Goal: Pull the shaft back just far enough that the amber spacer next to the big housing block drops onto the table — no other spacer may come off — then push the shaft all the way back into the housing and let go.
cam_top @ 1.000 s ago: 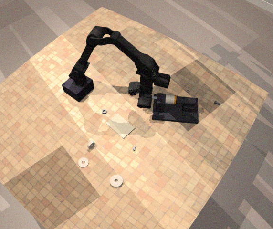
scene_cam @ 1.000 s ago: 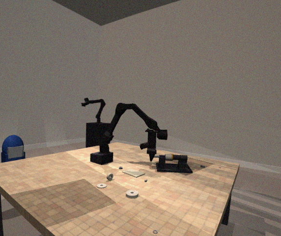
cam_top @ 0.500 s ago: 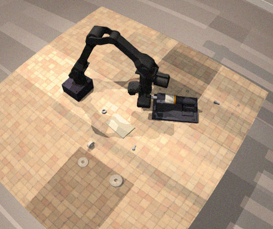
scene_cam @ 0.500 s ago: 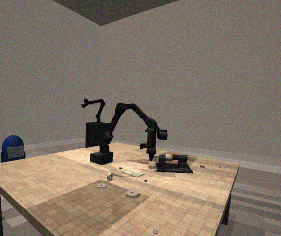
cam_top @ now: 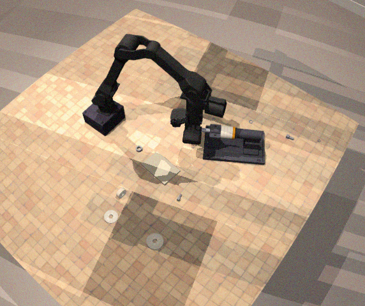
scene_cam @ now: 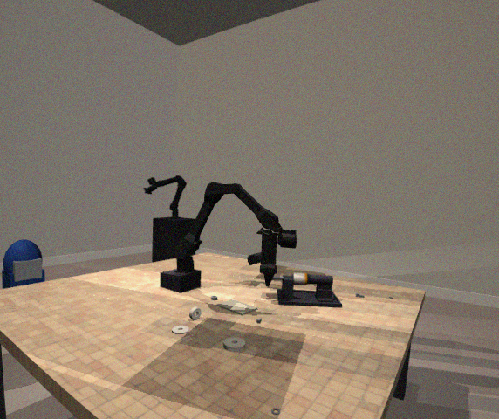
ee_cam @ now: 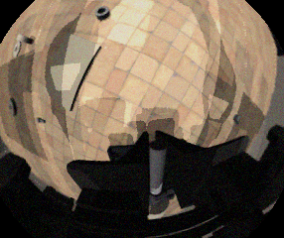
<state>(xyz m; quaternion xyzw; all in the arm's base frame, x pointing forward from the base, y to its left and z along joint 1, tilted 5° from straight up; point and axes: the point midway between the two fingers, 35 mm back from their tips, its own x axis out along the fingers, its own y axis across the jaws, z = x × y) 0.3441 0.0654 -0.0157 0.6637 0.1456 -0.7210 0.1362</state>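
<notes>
Right now my gripper tip is 60 mm short of the grey shaft, 30 mm to the right of it and 30 mm below it. The rest, counted from my gripper tip: white spacer 110 mm ahead, 50 mm to the left, 30 mm above; then pale flat card 160 mm to the right, 50 mm behind, 40 mm below; then amber spacer 130 mm ahead, 60 mm to the left, 30 mm above.
</notes>
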